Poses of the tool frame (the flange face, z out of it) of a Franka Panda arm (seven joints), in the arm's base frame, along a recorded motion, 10 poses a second.
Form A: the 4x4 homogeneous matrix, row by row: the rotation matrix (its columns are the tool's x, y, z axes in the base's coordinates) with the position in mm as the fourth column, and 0 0 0 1 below. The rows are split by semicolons.
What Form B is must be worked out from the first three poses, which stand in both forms.
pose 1, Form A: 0.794, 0.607, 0.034, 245; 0.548, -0.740, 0.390, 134; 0.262, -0.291, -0.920, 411; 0, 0, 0, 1
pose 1, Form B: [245, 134, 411], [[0.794, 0.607, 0.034], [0.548, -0.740, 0.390], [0.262, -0.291, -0.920]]
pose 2, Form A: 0.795, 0.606, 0.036, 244; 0.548, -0.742, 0.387, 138; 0.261, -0.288, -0.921, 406; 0, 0, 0, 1
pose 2, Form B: [244, 138, 406], [[0.795, 0.606, 0.036], [0.548, -0.742, 0.387], [0.261, -0.288, -0.921]]
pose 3, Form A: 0.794, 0.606, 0.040, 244; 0.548, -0.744, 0.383, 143; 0.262, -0.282, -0.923, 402; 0, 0, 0, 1
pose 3, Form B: [244, 143, 402], [[0.794, 0.606, 0.040], [0.548, -0.744, 0.383], [0.262, -0.282, -0.923]]
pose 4, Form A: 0.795, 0.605, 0.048, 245; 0.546, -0.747, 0.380, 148; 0.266, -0.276, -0.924, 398; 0, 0, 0, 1
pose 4, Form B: [245, 148, 398], [[0.795, 0.605, 0.048], [0.546, -0.747, 0.380], [0.266, -0.276, -0.924]]
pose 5, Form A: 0.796, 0.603, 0.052, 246; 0.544, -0.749, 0.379, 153; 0.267, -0.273, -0.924, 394; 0, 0, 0, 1
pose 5, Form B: [246, 153, 394], [[0.796, 0.603, 0.052], [0.544, -0.749, 0.379], [0.267, -0.273, -0.924]]
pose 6, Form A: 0.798, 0.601, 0.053, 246; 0.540, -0.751, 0.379, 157; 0.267, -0.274, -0.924, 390; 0, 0, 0, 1
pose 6, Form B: [246, 157, 390], [[0.798, 0.601, 0.053], [0.540, -0.751, 0.379], [0.267, -0.274, -0.924]]
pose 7, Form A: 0.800, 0.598, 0.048, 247; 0.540, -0.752, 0.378, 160; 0.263, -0.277, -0.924, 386; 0, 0, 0, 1
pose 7, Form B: [247, 160, 386], [[0.800, 0.598, 0.048], [0.540, -0.752, 0.378], [0.263, -0.277, -0.924]]
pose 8, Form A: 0.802, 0.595, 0.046, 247; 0.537, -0.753, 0.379, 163; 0.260, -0.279, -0.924, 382; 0, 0, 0, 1
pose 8, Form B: [247, 163, 382], [[0.802, 0.595, 0.046], [0.537, -0.753, 0.379], [0.260, -0.279, -0.924]]
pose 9, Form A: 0.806, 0.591, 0.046, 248; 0.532, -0.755, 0.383, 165; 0.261, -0.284, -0.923, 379; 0, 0, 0, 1
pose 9, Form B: [248, 165, 379], [[0.806, 0.591, 0.046], [0.532, -0.755, 0.383], [0.261, -0.284, -0.923]]
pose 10, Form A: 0.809, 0.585, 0.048, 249; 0.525, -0.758, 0.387, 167; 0.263, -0.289, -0.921, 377; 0, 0, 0, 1
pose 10, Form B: [249, 167, 377], [[0.809, 0.585, 0.048], [0.525, -0.758, 0.387], [0.263, -0.289, -0.921]]
